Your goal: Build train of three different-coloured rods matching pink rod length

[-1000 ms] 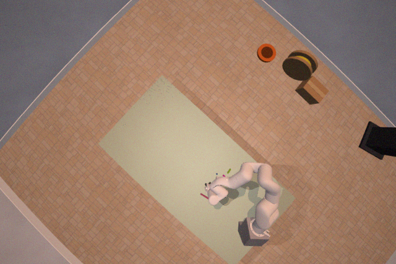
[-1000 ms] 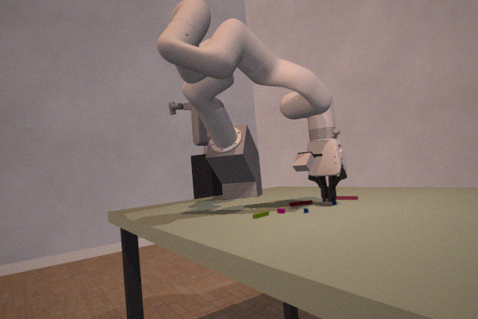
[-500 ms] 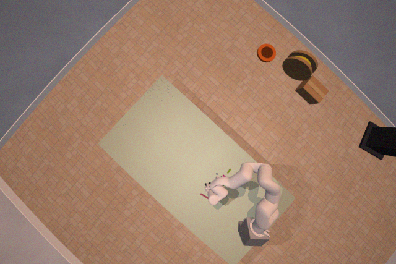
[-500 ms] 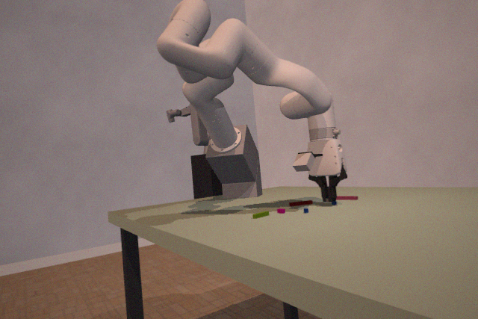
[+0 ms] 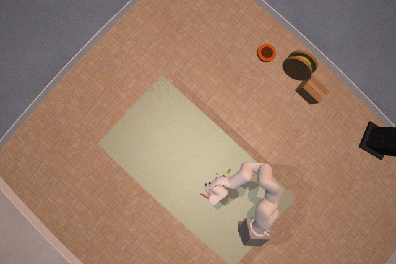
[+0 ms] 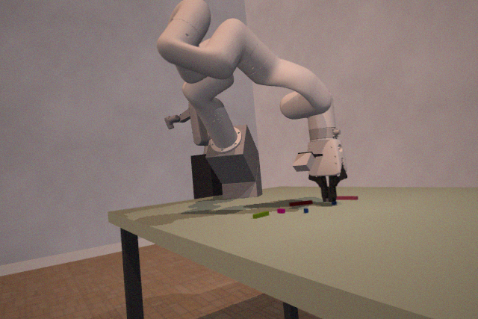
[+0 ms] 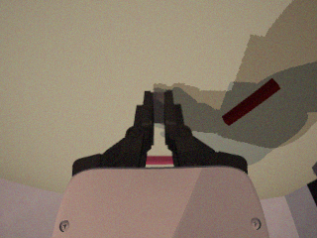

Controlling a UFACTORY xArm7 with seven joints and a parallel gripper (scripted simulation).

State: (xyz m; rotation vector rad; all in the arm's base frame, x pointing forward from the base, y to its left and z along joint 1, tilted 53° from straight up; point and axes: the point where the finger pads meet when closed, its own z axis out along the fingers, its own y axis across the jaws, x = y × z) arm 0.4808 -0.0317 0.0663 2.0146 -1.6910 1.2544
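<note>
The lime rod lies 10 cm behind my hand, 18 cm to the right of it and 3 cm below it. From my hand the other things lie so: grey rod: 2 cm below; red rod: 10 cm behind, 1 cm to the left, 3 cm below; pink rod: 1 cm behind, 13 cm to the left, 3 cm below.
</note>
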